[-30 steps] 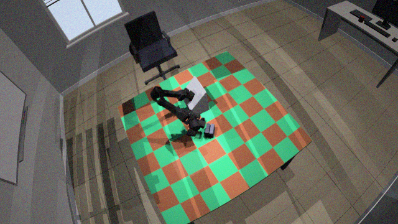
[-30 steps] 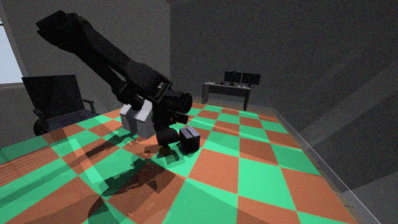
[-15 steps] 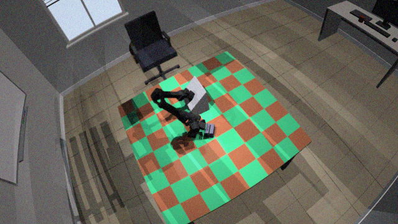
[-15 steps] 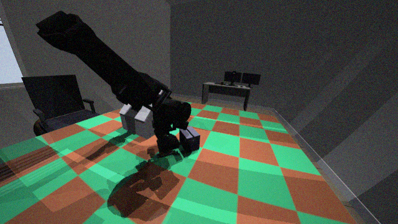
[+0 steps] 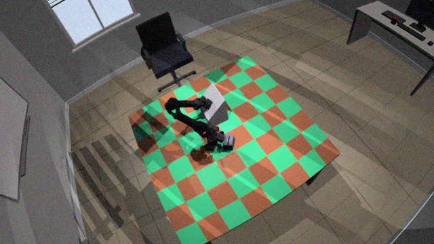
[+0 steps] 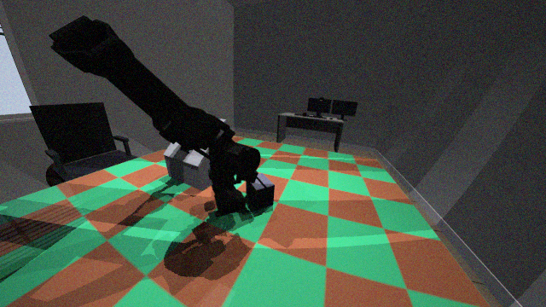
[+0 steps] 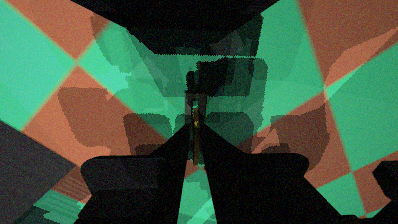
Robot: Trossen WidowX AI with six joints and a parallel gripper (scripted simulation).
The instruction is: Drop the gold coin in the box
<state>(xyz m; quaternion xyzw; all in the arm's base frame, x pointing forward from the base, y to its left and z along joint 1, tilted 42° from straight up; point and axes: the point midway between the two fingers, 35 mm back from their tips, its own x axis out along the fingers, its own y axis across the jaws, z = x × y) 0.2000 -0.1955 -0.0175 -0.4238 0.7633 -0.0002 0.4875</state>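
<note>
Now: gripper tip 10 mm below the gold coin.
</note>
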